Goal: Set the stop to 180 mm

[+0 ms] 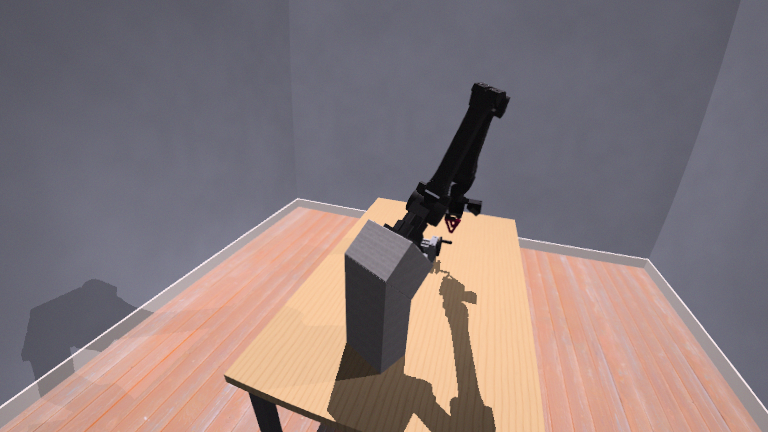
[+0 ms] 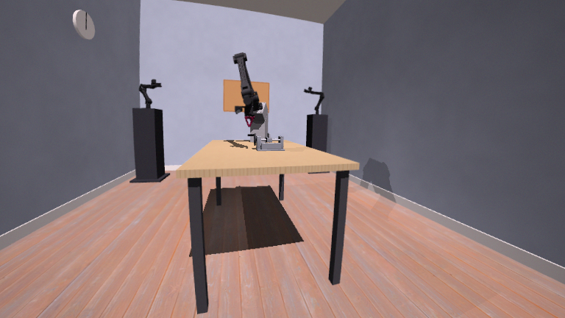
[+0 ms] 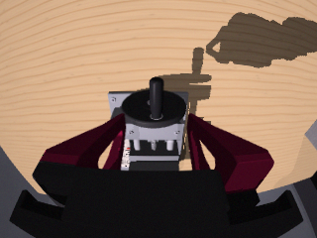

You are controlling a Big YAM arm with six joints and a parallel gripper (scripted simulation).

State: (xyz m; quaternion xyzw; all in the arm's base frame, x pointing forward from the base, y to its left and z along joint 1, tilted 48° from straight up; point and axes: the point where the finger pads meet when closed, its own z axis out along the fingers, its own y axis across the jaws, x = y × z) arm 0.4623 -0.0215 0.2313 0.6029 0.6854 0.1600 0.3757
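Right now the black handwheel handle is 7 cm below my hand and 1 cm to the left of it.
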